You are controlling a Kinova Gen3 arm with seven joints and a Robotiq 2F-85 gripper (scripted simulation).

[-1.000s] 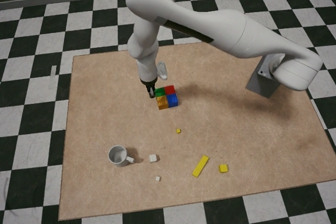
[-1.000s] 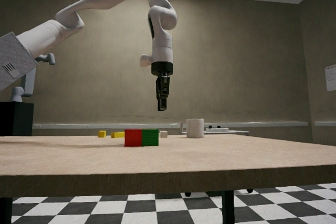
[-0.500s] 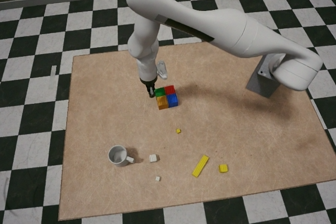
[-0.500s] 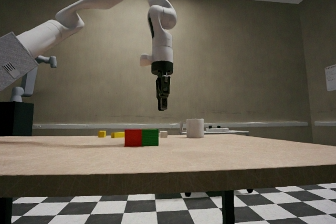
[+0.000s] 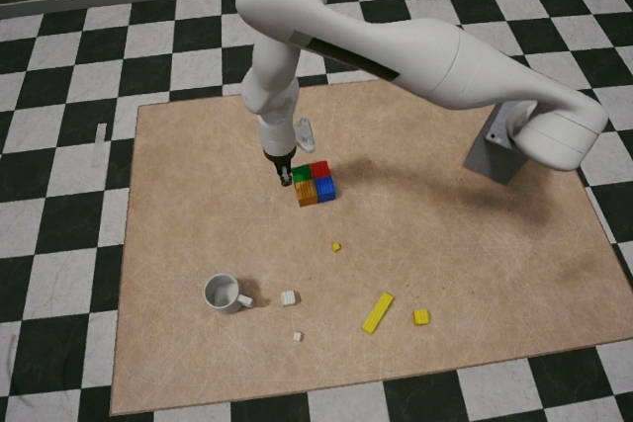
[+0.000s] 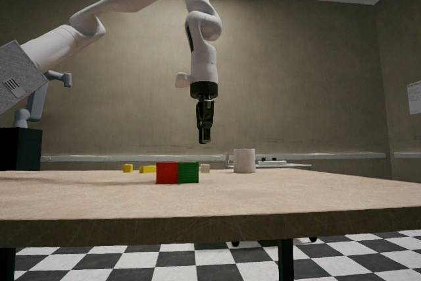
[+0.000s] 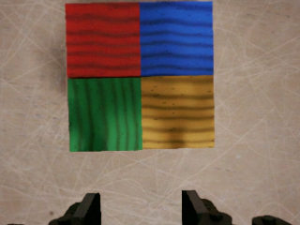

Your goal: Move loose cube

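Now: the green cube 90 mm below my hand, 40 mm to the right of it and 40 mm behind it. Round my hand: red cube (90 mm below, 80 mm behind, 60 mm to the right); then blue cube (100 mm behind, 90 mm below, 10 mm to the right); then orange cube (90 mm below, 50 mm behind, 10 mm to the left).
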